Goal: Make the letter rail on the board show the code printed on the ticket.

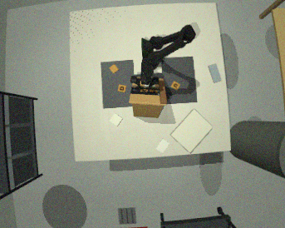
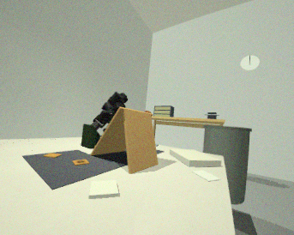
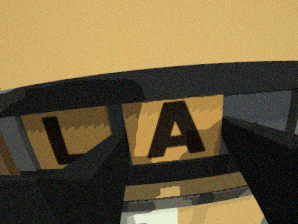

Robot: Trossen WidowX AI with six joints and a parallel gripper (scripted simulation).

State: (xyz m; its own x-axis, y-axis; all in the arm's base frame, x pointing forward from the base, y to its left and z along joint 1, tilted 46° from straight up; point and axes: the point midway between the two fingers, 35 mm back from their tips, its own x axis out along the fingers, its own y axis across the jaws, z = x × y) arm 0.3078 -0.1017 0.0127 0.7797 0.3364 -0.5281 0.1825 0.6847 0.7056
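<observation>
Now: gripper tip 80 mm above the white ticket, 50 mm to the right of it and 50 mm past it. Also, from my gripper tip: dark mat 170 mm below, 130 mm behind, 50 mm to the left; white card 250 mm to the right, 170 mm below, 170 mm ahead; white box 340 mm to the left, 340 mm ahead, 160 mm below.
</observation>
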